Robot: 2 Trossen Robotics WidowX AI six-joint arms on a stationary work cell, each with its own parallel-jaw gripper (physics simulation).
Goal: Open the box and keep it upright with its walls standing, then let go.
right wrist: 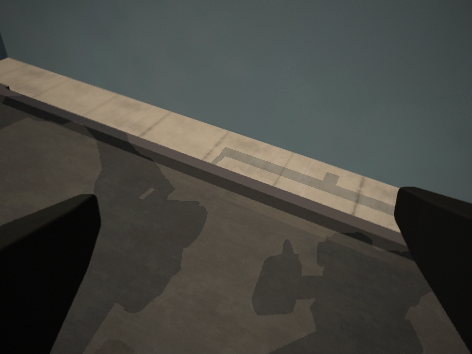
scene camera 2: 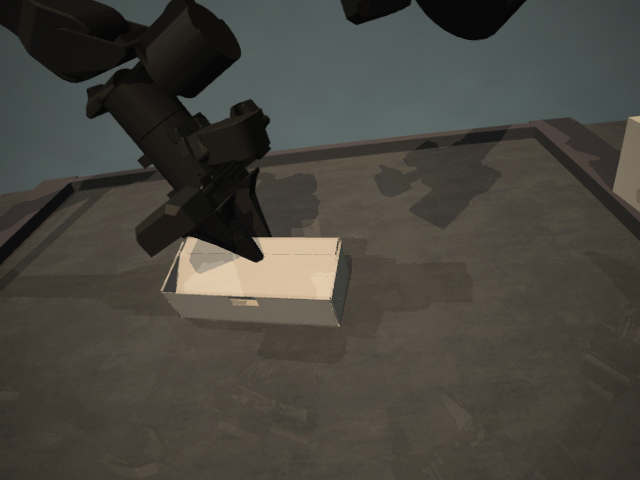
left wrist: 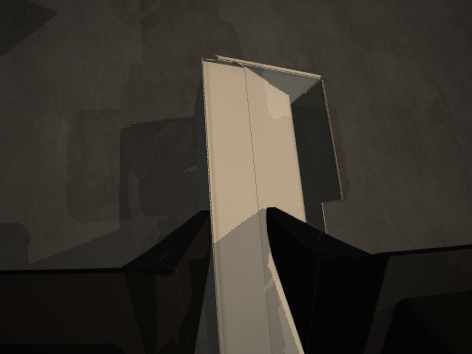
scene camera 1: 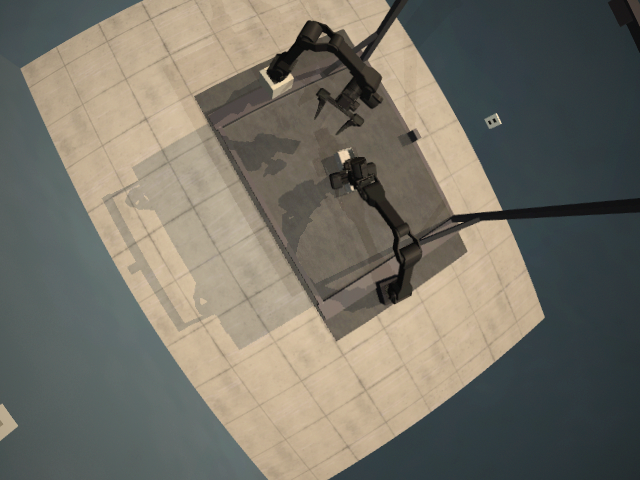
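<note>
The white box point(scene camera 1: 344, 155) point(scene camera 2: 284, 310) point(left wrist: 230, 145) is at the middle of the table. In scene camera 2 its front wall has a small notch, and its end walls stand at left and right. A broad pale panel slopes across its inside from the back edge. My left gripper point(scene camera 2: 265, 245) point(left wrist: 238, 218) is shut on this panel at the back edge, one finger on each side. Whether the box's underside touches the table is unclear. My right gripper point(scene camera 1: 326, 126) point(right wrist: 249, 205) is open and empty, above the table and apart from the box.
The dark table point(scene camera 1: 330, 242) point(scene camera 2: 206, 413) has a low raised rim point(scene camera 2: 320, 152) point(right wrist: 215, 172). A pale block point(scene camera 1: 279, 87) stands under the right arm's base. Black frame bars point(scene camera 1: 542, 209) reach over the table's edge. Arm shadows fall on the table top.
</note>
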